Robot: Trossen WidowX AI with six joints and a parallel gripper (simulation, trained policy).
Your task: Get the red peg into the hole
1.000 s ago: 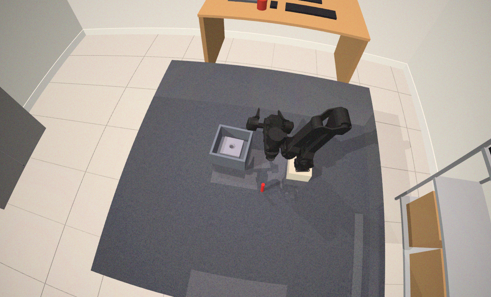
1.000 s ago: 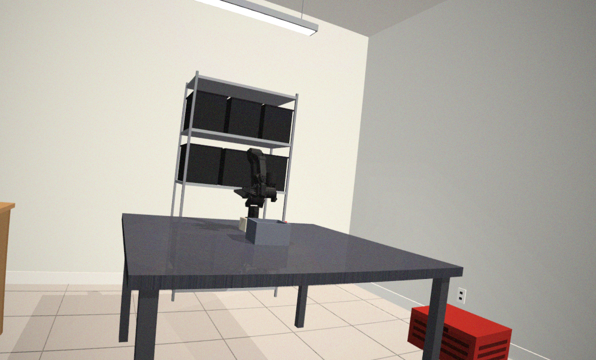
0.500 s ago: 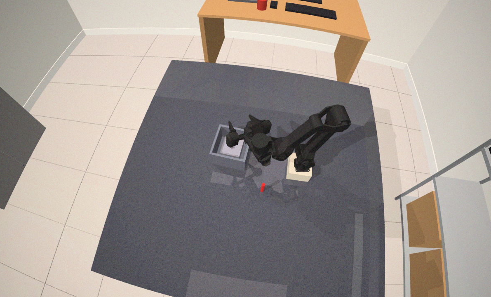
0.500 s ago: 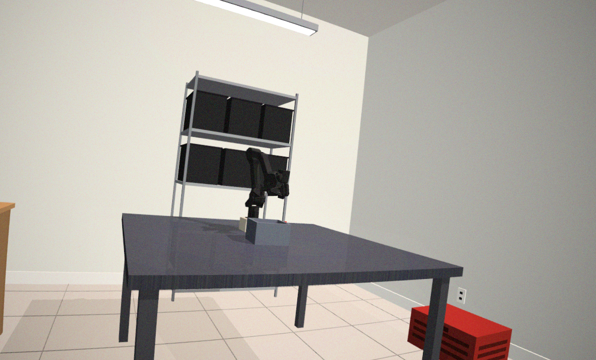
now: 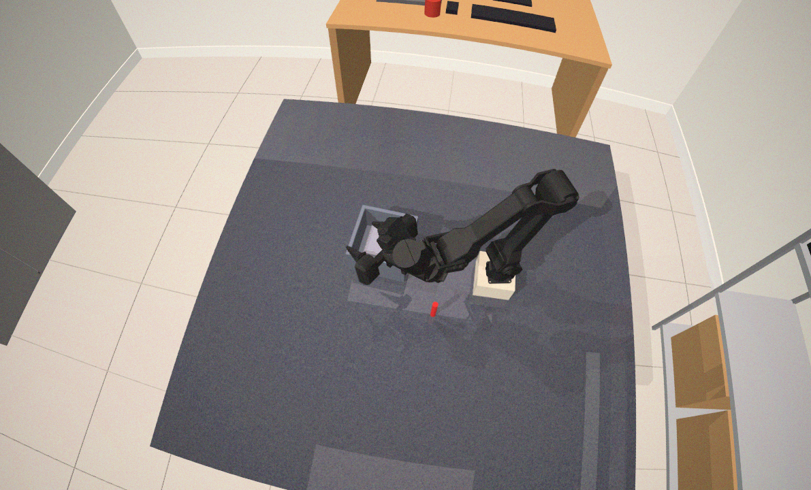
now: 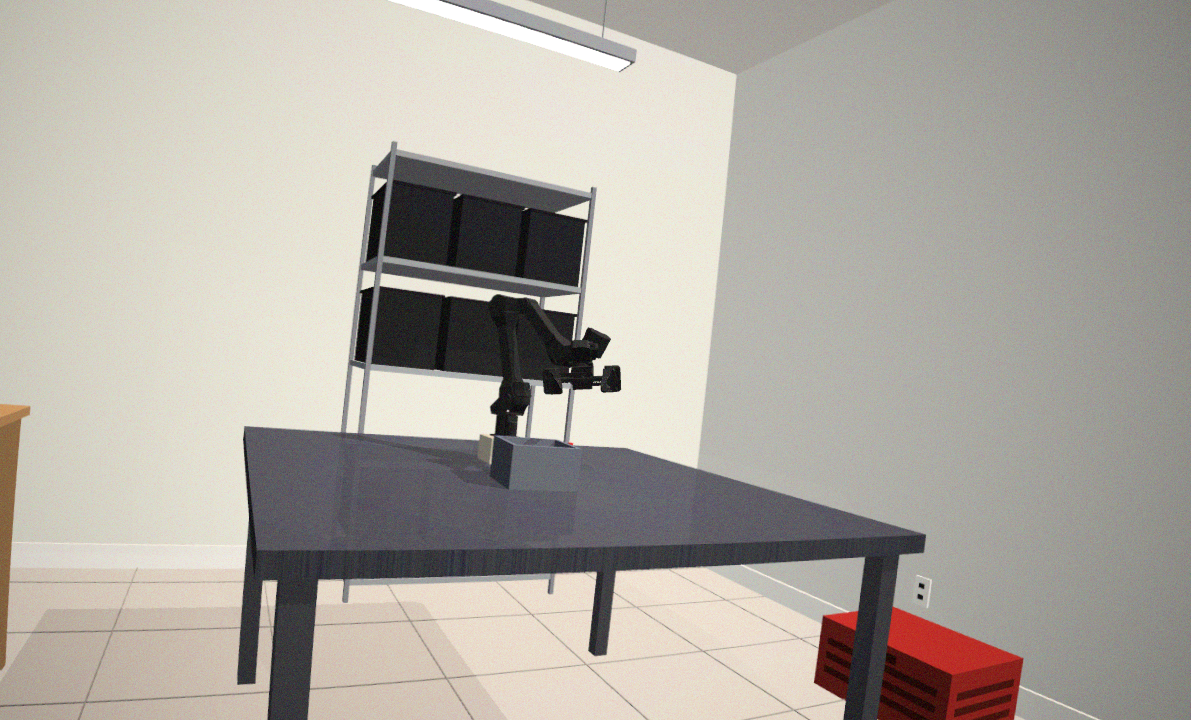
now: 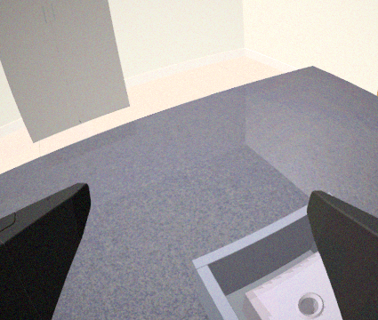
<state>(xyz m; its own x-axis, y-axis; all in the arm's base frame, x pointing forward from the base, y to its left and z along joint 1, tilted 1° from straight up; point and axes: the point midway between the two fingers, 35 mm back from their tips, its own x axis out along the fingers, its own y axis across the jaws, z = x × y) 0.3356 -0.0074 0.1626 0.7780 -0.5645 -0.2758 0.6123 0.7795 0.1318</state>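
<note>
The red peg is 190 mm below my gripper tip, 180 mm behind it and 120 mm to the left of it. The rest, counted from my gripper tip: grey box (200 mm below, 80 mm to the right, 50 mm behind); pale plate (180 mm below, 80 mm to the right, 50 mm behind).
</note>
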